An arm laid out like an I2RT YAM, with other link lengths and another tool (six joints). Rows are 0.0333 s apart.
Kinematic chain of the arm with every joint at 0, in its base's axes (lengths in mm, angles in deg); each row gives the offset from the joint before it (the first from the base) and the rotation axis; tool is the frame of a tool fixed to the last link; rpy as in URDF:
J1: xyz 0 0 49.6 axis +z
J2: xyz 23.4 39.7 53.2 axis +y
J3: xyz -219.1 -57.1 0 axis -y
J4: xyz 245 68.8 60 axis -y
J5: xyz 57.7 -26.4 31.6 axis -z
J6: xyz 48.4 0 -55.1 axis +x
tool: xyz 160 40 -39 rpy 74.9 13 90
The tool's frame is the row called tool.
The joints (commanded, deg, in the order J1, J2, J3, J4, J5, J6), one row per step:
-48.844, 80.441, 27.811, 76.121, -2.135, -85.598
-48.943, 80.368, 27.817, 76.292, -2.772, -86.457
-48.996, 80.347, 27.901, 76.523, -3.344, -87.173
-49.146, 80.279, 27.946, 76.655, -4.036, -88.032
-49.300, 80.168, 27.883, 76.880, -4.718, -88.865
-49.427, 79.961, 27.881, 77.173, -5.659, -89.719
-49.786, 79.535, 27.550, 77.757, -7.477, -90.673
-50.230, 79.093, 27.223, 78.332, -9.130, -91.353
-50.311, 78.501, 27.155, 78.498, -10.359, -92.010
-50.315, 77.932, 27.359, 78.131, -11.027, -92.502
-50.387, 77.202, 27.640, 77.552, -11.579, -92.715
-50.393, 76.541, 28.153, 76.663, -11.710, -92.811
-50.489, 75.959, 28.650, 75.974, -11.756, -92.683
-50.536, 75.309, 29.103, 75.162, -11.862, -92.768
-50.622, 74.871, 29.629, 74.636, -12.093, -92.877
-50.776, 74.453, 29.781, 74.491, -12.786, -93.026
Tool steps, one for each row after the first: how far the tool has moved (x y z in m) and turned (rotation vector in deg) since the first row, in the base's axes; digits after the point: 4 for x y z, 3 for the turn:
0.0006, 0.0007, 0.0020, -0.901, 0.596, 0.141
0.0014, 0.0015, 0.0045, -1.765, 1.018, 0.320
0.0019, 0.0020, 0.0067, -2.689, 1.627, 0.451
0.0021, 0.0028, 0.0087, -3.622, 2.194, 0.574
0.0032, 0.0045, 0.0123, -4.823, 2.700, 0.936
0.0045, 0.0079, 0.0163, -6.498, 3.412, 1.804
0.0049, 0.0108, 0.0202, -7.972, 3.907, 2.533
0.0066, 0.0142, 0.0254, -9.328, 4.246, 3.236
0.0078, 0.0161, 0.0299, -10.188, 4.489, 3.591
0.0084, 0.0174, 0.0350, -10.846, 4.520, 3.888
0.0088, 0.0176, 0.0401, -11.178, 4.443, 3.933
0.0084, 0.0172, 0.0452, -11.412, 4.152, 3.899
0.0083, 0.0173, 0.0500, -11.732, 4.062, 3.883
0.0084, 0.0174, 0.0553, -12.225, 3.940, 3.917
0.0089, 0.0188, 0.0591, -12.886, 3.996, 4.278

